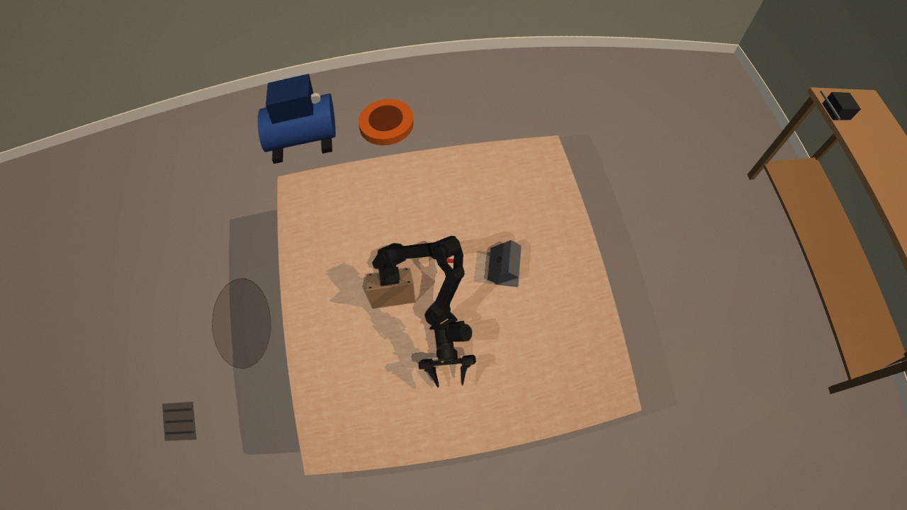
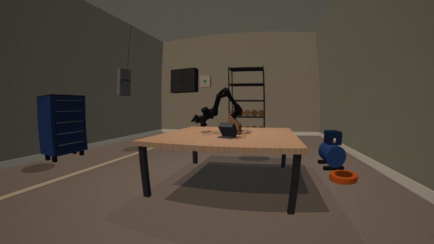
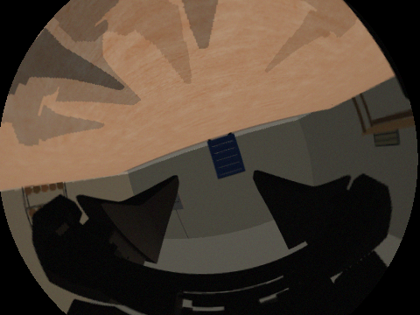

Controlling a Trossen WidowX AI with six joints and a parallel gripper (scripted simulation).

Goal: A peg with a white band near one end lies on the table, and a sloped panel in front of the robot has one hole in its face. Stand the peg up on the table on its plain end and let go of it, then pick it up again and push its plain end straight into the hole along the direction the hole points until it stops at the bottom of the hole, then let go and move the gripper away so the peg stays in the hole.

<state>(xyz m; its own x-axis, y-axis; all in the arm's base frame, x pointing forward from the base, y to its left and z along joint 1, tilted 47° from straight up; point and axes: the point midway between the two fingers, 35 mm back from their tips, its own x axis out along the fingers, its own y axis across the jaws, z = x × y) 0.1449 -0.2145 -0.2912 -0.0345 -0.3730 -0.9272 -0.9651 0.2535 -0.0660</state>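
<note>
My gripper tip is now 50 cm to the right of the red peg, 10 cm short of it and 10 cm above it. The rest, counted from my gripper tip: dark grey sloped panel (44 cm to the left, 28 cm ahead, 4 cm below).
</note>
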